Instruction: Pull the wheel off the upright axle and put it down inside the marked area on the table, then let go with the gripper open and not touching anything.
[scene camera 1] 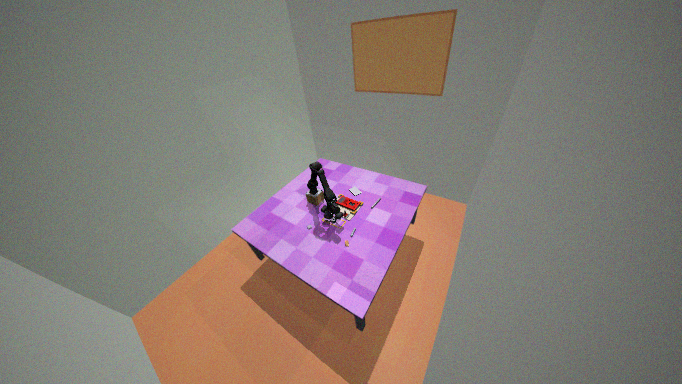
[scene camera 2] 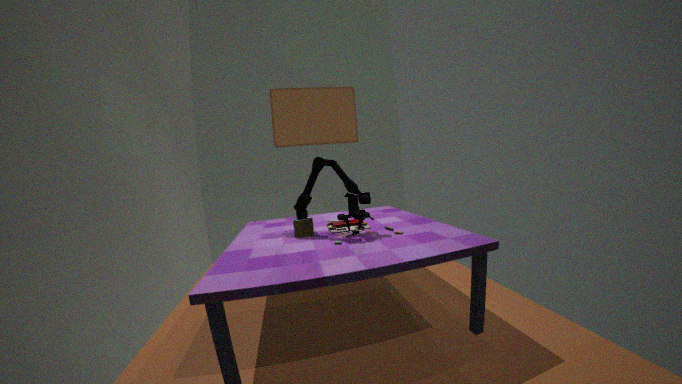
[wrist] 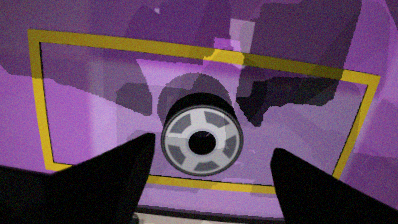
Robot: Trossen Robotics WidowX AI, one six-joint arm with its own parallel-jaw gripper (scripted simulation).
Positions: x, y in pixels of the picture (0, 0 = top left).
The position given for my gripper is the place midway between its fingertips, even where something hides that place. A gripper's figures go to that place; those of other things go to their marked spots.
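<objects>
Distance from the lens: my gripper point(wrist: 214, 149) is 0.11 m from the lens, a wheel point(wrist: 210, 155) is 0.12 m from the lens.
</objects>
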